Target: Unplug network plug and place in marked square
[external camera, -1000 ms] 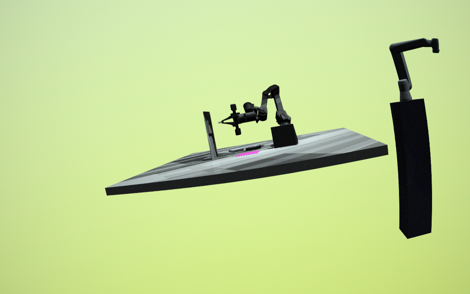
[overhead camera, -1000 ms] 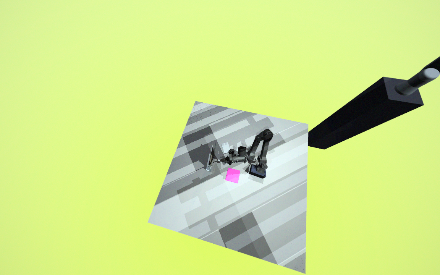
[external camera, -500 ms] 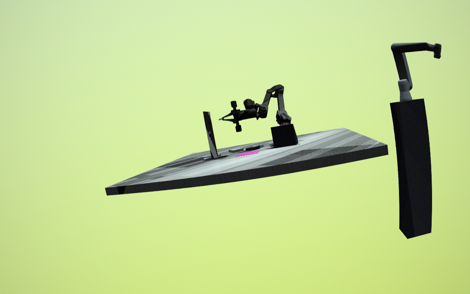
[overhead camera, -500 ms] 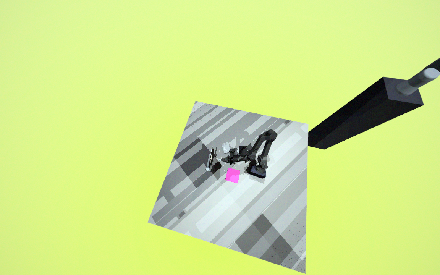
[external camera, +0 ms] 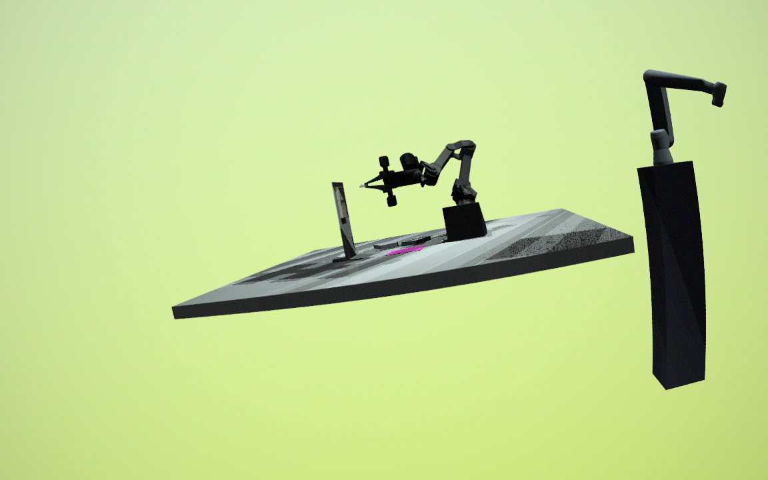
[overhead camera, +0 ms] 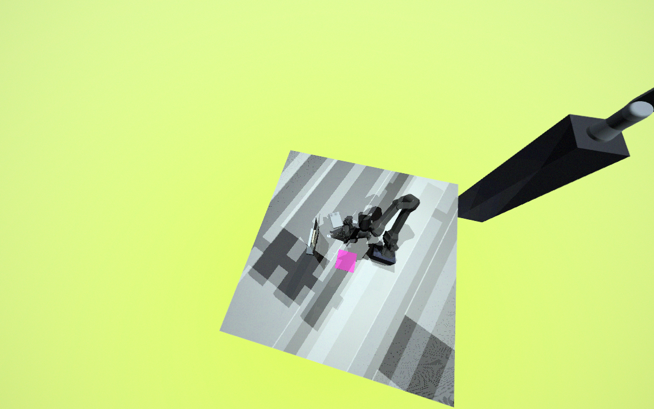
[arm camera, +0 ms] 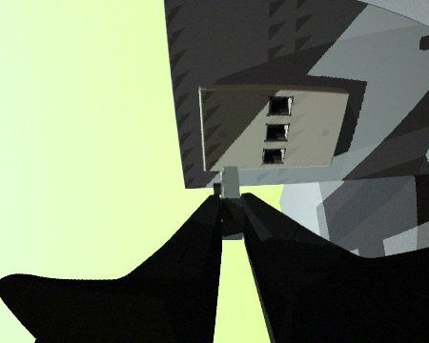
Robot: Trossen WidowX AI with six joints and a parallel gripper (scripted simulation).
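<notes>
The pink marked square is 12 cm behind my gripper tip, 7 cm to the left of it and 25 cm below it. Round my gripper tip: upright panel (11 cm ahead, 1 cm to the left, 12 cm below); grey network plug (right at my gripper tip).
</notes>
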